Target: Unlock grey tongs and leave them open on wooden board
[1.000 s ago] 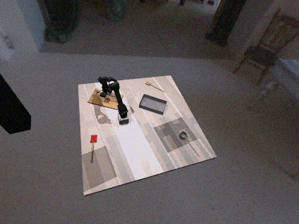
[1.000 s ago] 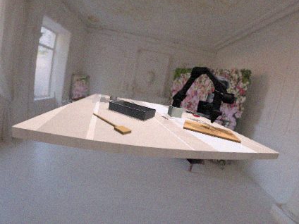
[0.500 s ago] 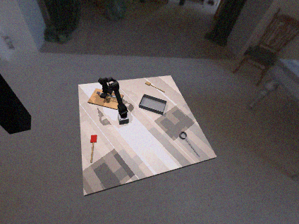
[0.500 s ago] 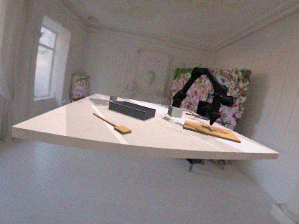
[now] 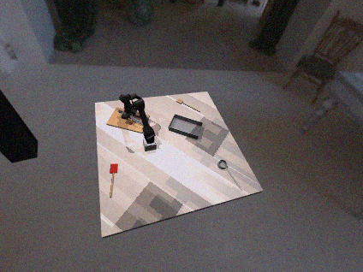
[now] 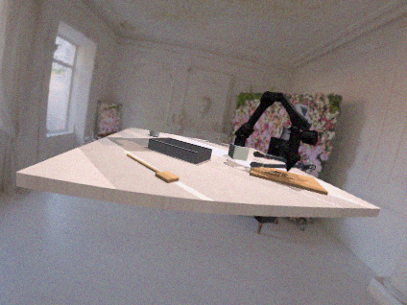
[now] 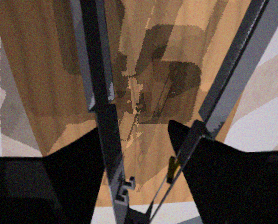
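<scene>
Right now the wooden board is 4 cm below my gripper tip. The rest, counted from my gripper tip: grey roasting tin (52 cm ahead, 26 cm to the right, 2 cm below).
</scene>
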